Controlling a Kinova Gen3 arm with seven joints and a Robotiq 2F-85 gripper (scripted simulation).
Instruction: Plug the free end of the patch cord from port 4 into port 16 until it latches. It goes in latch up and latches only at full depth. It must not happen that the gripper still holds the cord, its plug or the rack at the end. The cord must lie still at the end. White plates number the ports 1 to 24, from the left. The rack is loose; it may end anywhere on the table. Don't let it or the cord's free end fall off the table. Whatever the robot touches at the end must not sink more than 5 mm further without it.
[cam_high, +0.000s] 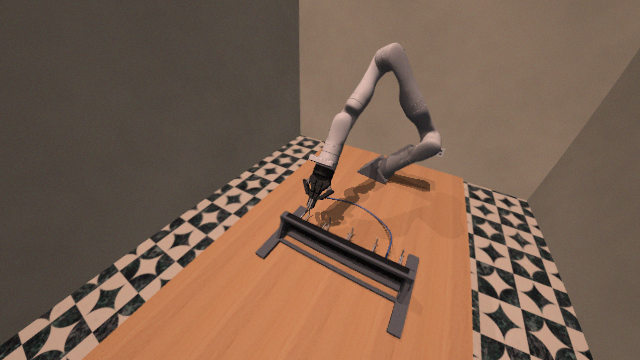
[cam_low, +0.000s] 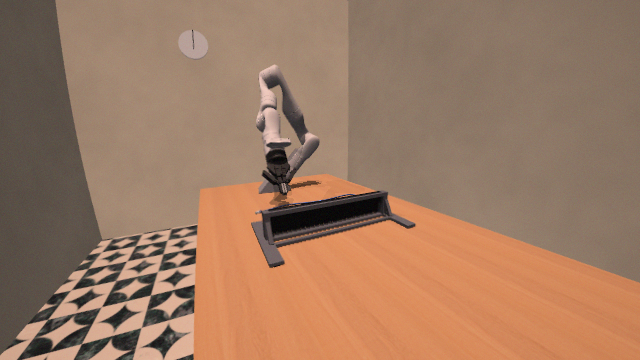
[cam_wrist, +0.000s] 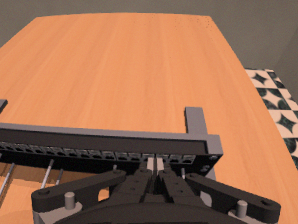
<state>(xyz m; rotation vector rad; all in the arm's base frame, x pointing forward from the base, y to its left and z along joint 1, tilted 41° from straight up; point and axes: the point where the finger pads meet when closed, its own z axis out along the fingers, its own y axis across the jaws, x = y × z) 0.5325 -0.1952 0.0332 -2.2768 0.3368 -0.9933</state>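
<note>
Right now my hand is 20 cm past the patch cord plug, 7 cm to the left of it and 14 cm above it.
</note>
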